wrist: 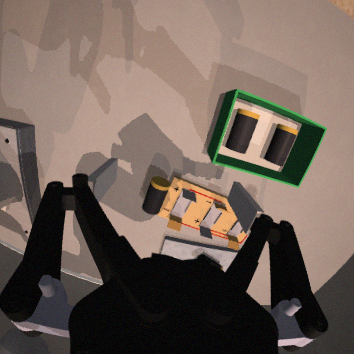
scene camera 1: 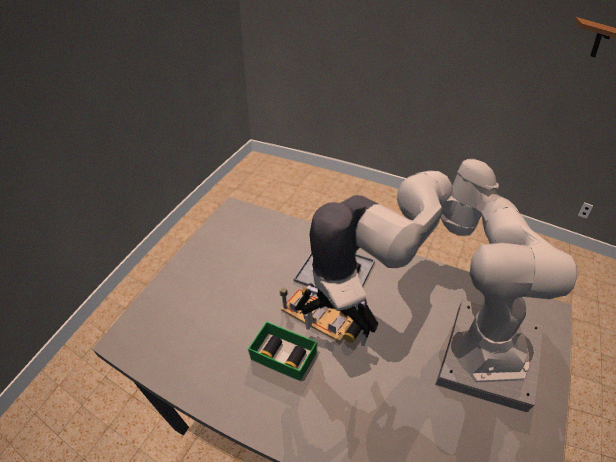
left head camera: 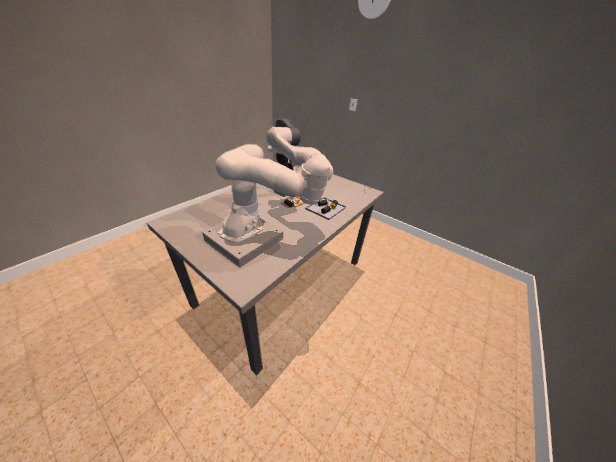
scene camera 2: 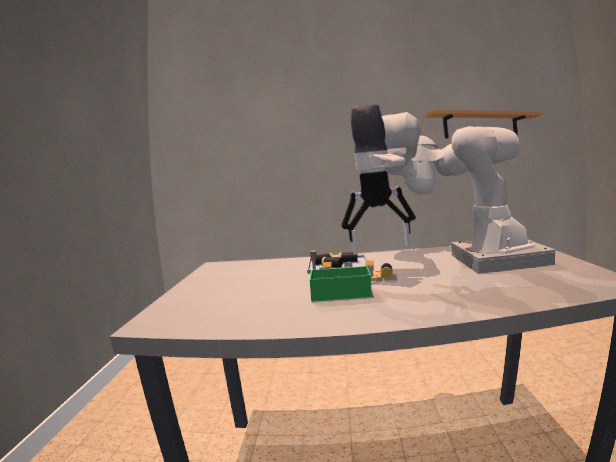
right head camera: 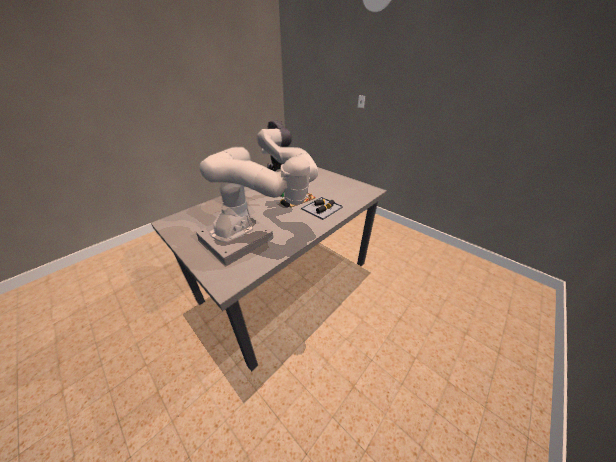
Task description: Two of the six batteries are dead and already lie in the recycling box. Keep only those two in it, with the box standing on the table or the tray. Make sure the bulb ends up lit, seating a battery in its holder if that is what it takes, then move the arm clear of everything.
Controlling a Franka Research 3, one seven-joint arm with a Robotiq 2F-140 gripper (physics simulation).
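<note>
My gripper (scene camera 1: 339, 324) (scene camera 2: 381, 239) (wrist: 174, 180) is open and empty, fingers wide apart above the orange battery holder (scene camera 1: 327, 320) (wrist: 200, 212). Grey clips stand on the holder; no battery shows between those visible in the wrist view. A black battery with a gold end (scene camera 1: 352, 332) (scene camera 2: 386, 271) (wrist: 156, 196) lies on its side at the holder's end. The green box (scene camera 1: 275, 364) (scene camera 2: 341, 285) (wrist: 312, 150) stands on the table with two batteries, one (wrist: 243, 132) beside the other (wrist: 281, 146). I cannot make out the bulb or whether it is lit.
The tray (left head camera: 316, 210) (right head camera: 310, 208) (scene camera 1: 306, 272) holds three batteries, partly hidden by the arm in scene camera 1. A thin post (scene camera 1: 283, 298) (scene camera 2: 313, 260) rises at the holder's other end. The robot's base plate (scene camera 1: 485, 392) (scene camera 2: 505, 260) is on the table. A wall shelf (scene camera 2: 484, 114) is behind.
</note>
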